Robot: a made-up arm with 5 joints.
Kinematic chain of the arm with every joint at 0, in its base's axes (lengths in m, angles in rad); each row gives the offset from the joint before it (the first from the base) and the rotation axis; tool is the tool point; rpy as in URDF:
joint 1: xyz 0.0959 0 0.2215 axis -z
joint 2: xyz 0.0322 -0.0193 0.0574 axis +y
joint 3: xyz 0.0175 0 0.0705 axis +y
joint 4: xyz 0.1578 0 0.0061 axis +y
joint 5: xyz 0.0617 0.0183 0 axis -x
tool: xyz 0 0 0 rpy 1.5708 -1.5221 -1.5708
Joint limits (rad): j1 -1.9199..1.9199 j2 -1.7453..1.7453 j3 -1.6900..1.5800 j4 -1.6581..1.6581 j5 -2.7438..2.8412
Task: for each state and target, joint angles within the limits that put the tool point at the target. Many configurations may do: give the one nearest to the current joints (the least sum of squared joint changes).
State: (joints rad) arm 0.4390 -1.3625 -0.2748 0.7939 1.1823
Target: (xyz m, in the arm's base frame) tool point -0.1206 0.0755 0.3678
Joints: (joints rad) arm 0.3399 -1.7453 -1.1486 0.7289 1.1823
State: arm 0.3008 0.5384 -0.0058 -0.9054 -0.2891
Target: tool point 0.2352 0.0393 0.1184
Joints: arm -0.2819 0.8230 0.7858 -0.9516 -0.2891
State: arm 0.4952 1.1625 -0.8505 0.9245 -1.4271
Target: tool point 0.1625 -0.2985 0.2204
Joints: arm 1.3480 1.2351 -1.0498 0.5661 -1.4271
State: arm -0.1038 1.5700 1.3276 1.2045 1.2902
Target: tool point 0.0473 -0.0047 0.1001
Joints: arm -0.0759 1.7352 0.4747 0.6066 1.2902
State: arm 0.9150 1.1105 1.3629 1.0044 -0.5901
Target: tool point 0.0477 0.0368 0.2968
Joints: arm 0.6686 1.3299 1.5800 1.5854 -0.5901
